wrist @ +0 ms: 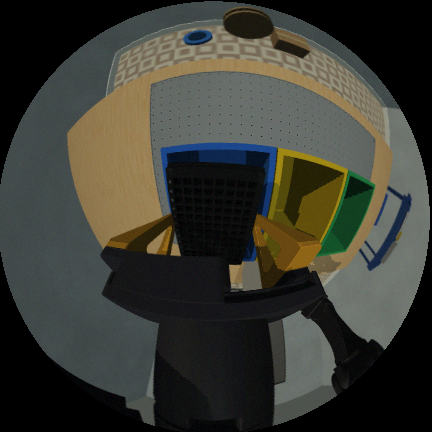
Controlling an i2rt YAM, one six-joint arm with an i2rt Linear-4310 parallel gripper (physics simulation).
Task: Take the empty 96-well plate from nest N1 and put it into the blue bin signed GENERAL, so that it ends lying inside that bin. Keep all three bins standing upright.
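Frame: origin at the arm's base, x down, y left, z ahead, level; millimetres.
Seen in the pictures: gripper, fingertip midpoint: (213, 217).
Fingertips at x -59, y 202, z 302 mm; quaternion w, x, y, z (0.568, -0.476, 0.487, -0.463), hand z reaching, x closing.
Observation:
Offsets run from my fingertips to a thing's top centre. "spot": to the spot under its first point. Level surfaces: height alone.
The black 96-well plate {dx -13, dy +1, dz -9 mm} (216, 210) is held between the two orange fingers of my gripper (213, 217), which is shut on it. The plate's grid of wells faces the camera. Behind it, in line with the plate, is the blue bin {dx +28, dy -1, dz -16 mm} (220, 146), upright, with its back rim and parts of its side walls showing around the plate. The plate hides most of the bin's inside, and the sign on the bin does not show. The yellow bin {dx +28, dy -132, dz -29 mm} (320, 163) and the green bin {spot: dx +28, dy -259, dz +46 mm} (361, 178) stand upright to the right of the blue one. Nest N1 cannot be made out.
A grey perforated board {dx +208 mm} (215, 107) lies behind the bins on the wooden table {dx +221 mm} (110, 165). Beyond are a patterned rug (165, 55), a blue ring-like object (198, 37), a round brown object (248, 24) and a brown box (291, 44). A blue frame (406, 212) stands at the right.

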